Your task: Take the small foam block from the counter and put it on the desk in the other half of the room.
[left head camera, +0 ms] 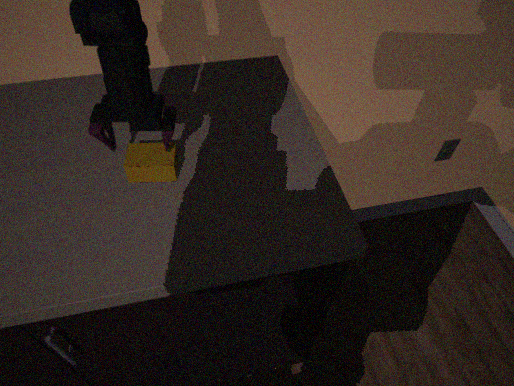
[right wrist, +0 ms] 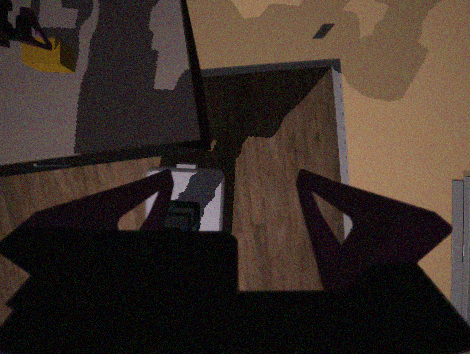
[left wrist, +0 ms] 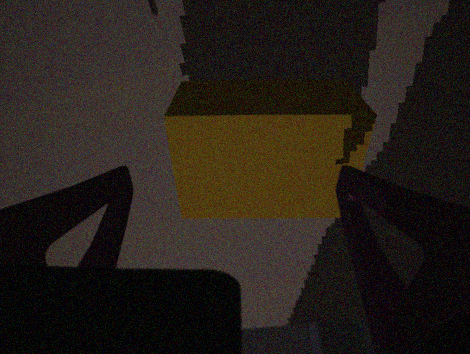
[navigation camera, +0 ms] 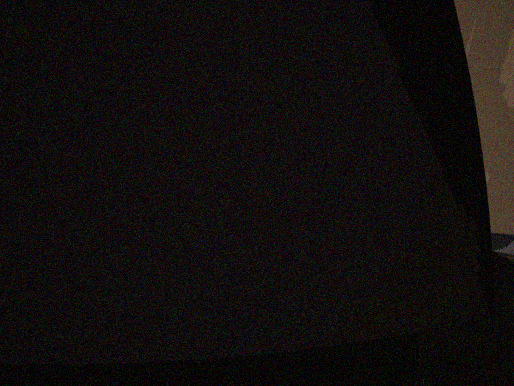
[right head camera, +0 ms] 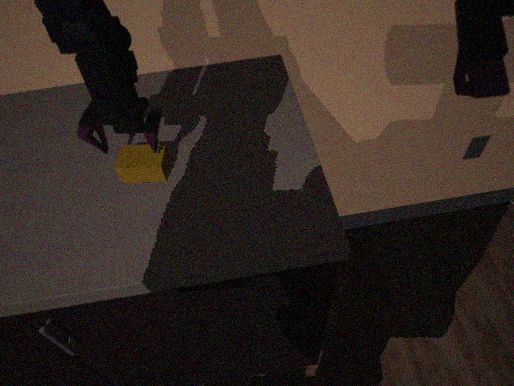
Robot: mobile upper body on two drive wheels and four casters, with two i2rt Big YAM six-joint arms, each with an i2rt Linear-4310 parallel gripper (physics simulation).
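Frame: origin at the left arm's base, x left, y back, z up, level; centimetres.
Where they show: left gripper, fingertip midpoint: [left head camera: 141,149] [right wrist: 30,46] [left wrist: 234,177] [right head camera: 131,151]; right gripper, fingertip midpoint: [right wrist: 235,176].
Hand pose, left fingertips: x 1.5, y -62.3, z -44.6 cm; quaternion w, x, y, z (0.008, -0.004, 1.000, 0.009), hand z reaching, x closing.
Note:
After its pixels a point has its place.
The small yellow foam block [left head camera: 151,169] @[x -0.5, y -59.0, z -46.5 cm] [right head camera: 141,167] @[x -0.9, y -59.0, z -45.7 cm] [left wrist: 260,165] @[x 0.3, y -62.5, z -45.5 cm] [right wrist: 42,57] @[x -0.5, y -60.4, z -45.5 cm] lies on the grey counter [left head camera: 90,225] @[x 9.5, y -49.2, z -50.0 cm] [right head camera: 75,225] @[x 10.5, y -48.9, z -50.0 cm] [right wrist: 125,115] @[x -18.1, y -48.8, z -50.0 cm]. My left gripper [left head camera: 140,148] @[x 1.5, y -62.3, z -44.6 cm] [right head camera: 130,150] @[x 1.5, y -62.3, z -44.6 cm] [left wrist: 234,177] @[x 1.5, y -62.3, z -44.6 cm] is open with nothing held. In the left wrist view its right fingertip overlaps the block's right edge, and its left fingertip stands apart from the block's left side. Whether the right finger touches the block is unclear. My right gripper [right wrist: 235,176] @[x -45.9, y -36.3, z -12.0 cm] is open and empty, away from the counter. The desk cannot be made out in these views.
A drawer handle [left head camera: 60,345] [right head camera: 55,337] is on the counter's dark front. The counter's end edge faces a wall with a small dark plate [left head camera: 447,150] @[x -101.0, y -117.6, z -100.7 cm] [right head camera: 476,147] @[x -100.7, y -117.2, z -100.2 cm] [right wrist: 323,31] @[x -100.9, y -117.3, z -100.1 cm]. Wooden floor [left head camera: 460,280] @[x -110.5, y -80.3, z -141.0 cm] [right wrist: 265,210] @[x -85.1, y 0.9, z -141.0 cm] lies beyond. A dark surface fills most of the navigation view.

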